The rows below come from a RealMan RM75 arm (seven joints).
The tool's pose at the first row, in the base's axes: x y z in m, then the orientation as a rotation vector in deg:
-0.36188, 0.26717, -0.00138, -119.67, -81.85, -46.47
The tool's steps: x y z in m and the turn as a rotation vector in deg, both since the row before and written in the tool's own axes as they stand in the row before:
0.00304, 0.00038, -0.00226, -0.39, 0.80, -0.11
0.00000, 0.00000, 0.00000, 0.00, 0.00, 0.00
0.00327, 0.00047, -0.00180, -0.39, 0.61, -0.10
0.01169, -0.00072, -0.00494, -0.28, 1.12, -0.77
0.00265, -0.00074, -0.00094, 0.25, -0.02, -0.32
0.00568, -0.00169, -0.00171, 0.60, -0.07, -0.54
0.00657, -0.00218, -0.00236, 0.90, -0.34, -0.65
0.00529, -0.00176, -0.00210, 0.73, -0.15, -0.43
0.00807, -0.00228, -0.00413, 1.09, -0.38, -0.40
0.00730, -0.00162, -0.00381, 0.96, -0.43, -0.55
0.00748, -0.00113, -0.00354, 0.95, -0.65, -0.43
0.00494, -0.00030, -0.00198, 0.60, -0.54, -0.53
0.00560, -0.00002, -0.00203, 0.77, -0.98, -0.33
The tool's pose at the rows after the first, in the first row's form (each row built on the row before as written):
-0.36113, 0.26750, 0.00234, -119.34, -81.51, -47.60
-0.36113, 0.26750, 0.00234, -119.34, -81.51, -47.60
-0.36017, 0.26822, 0.00591, -119.15, -81.25, -48.55
-0.35877, 0.27255, 0.01778, -118.14, -81.51, -50.13
-0.35901, 0.27382, 0.02039, -117.80, -81.93, -50.02
-0.35958, 0.27678, 0.02577, -117.11, -82.68, -49.64
-0.36058, 0.28001, 0.03226, -116.33, -83.73, -48.79
-0.36146, 0.28247, 0.03761, -115.66, -84.40, -48.18
-0.36261, 0.28545, 0.04640, -114.90, -85.20, -47.03
-0.36321, 0.28798, 0.05438, -114.17, -86.17, -46.01
-0.36326, 0.29072, 0.06227, -113.66, -87.12, -44.75
-0.36280, 0.29272, 0.06719, -113.26, -88.07, -43.95
-0.36196, 0.29512, 0.07258, -113.15, -89.06, -42.52

